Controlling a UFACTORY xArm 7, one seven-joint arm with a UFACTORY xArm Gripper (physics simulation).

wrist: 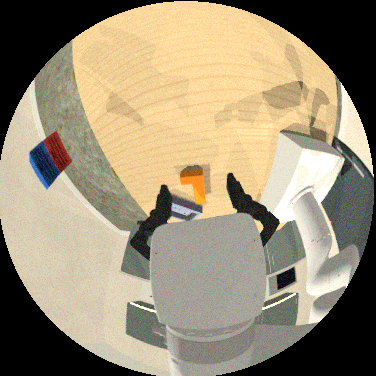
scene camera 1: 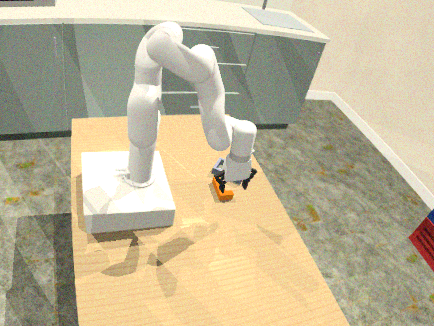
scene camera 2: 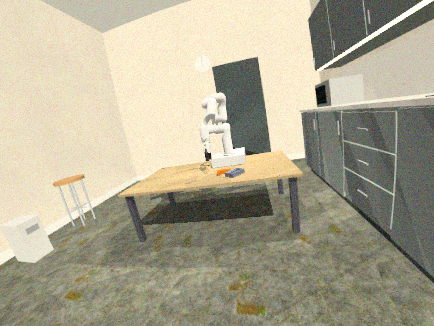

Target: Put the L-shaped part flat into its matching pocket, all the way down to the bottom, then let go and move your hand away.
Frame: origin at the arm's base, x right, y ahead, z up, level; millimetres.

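Seen in the pictures: gripper, fingertip midpoint: (wrist: pixel 197 185) (scene camera 1: pixel 232 189) (scene camera 2: pixel 208 160); arm's base at its link origin: (wrist: pixel 300 199) (scene camera 1: pixel 138 176) (scene camera 2: pixel 229 153).
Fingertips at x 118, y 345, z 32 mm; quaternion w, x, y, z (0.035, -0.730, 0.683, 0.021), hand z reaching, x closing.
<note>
Offsets run from my fingertips to a thing's middle. Level surfaces: height alone.
The orange L-shaped part {dx -119, dy +17, dz -116 mm} (scene camera 1: pixel 224 194) (scene camera 2: pixel 222 172) (wrist: pixel 199 189) lies on the table, outside the pocket. The blue-grey block with the pocket {dx -221, dy +78, dz -113 mm} (scene camera 1: pixel 216 167) (scene camera 2: pixel 235 173) (wrist: pixel 195 212) is close beside its far end in scene camera 1; whether they touch cannot be told. My gripper (scene camera 1: pixel 234 188) (scene camera 2: pixel 208 157) (wrist: pixel 197 185) is open and empty above the table, pointing down. In the wrist view its fingers stand to either side of the part, with a gap on each side. The left finger covers an edge of the block, and the pocket's outline is hard to see.
The table {dz -131 mm} (scene camera 1: pixel 200 290) (scene camera 2: pixel 165 183) (wrist: pixel 190 65) carries the white base box (scene camera 1: pixel 127 210) (scene camera 2: pixel 227 160) (wrist: pixel 292 170) of the arm, to the right in the wrist view. The table's edge is to the left in the wrist view. Grey-green cabinets (scene camera 1: pixel 95 75) stand behind.
</note>
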